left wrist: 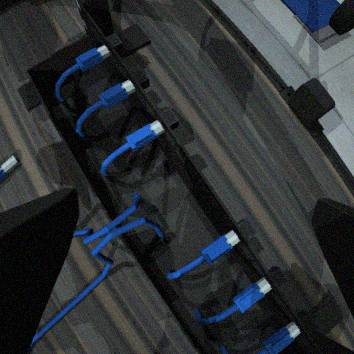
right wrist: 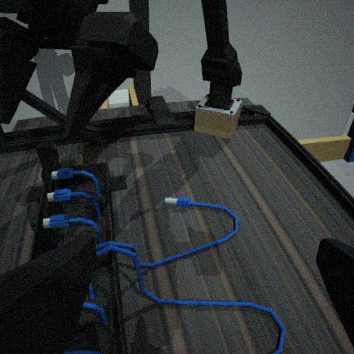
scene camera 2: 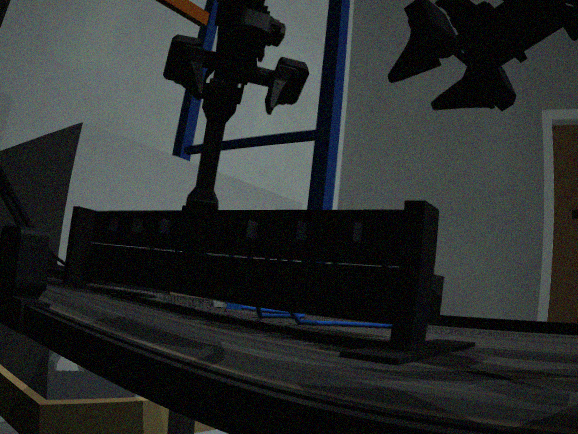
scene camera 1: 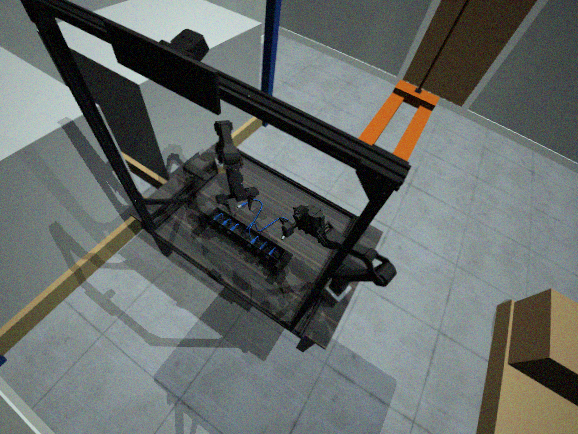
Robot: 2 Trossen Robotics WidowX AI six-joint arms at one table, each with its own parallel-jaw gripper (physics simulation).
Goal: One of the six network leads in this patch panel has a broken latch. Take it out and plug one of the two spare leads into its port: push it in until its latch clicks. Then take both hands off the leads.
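Frame: origin at the left arm's base, x back, y right, z up, level; millimetres.
Seen in the pictures: left gripper, fingertip midpoint: point(left wrist: 200, 206) point(right wrist: 32, 130) point(scene camera 2: 235, 104) point(scene camera 1: 240, 212); right gripper, fingertip midpoint: point(right wrist: 209, 250) point(scene camera 2: 412, 93) point(scene camera 1: 286, 212); left arm's base, link origin: point(right wrist: 219, 102); right arm's base, link origin: point(scene camera 1: 337, 286).
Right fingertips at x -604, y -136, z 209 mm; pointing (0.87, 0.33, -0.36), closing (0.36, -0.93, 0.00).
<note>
Offsets run from my right fingertips to a thing's top centre. "spot": to the spot under its first point. Level surfaces: height alone.
The black patch panel @[dx +54, dy +190, dz -169 mm] point(scene camera 1: 215, 226) point(scene camera 2: 310, 280) point(left wrist: 197, 192) holds a row of blue leads with clear plugs, such as one lead @[dx +100, dy +233, dz -183 mm] point(left wrist: 217, 249) and another lead point(left wrist: 144, 135) point(right wrist: 59, 221). No broken latch can be told. One spare lead @[spot: dx +283, dy +123, dz -269 mm] point(scene camera 1: 241, 205) point(left wrist: 9, 165) point(right wrist: 184, 202) lies on the table beside the panel. The other spare lead point(scene camera 1: 283, 237) point(right wrist: 200, 303) ends near the right gripper in scene camera 1. My left gripper point(scene camera 1: 236, 201) point(scene camera 2: 235, 104) point(left wrist: 200, 206) point(right wrist: 32, 130) is open above the panel's left part. My right gripper point(scene camera 2: 414, 94) point(right wrist: 209, 250) is open above the table, holding nothing.
The spare leads' cables enter the middle of the panel's tray. A black gantry frame point(scene camera 1: 300, 122) spans the table @[dz -278 mm] point(scene camera 1: 250, 280). The left arm's base block point(right wrist: 216, 122) stands at the far edge in the right wrist view.
</note>
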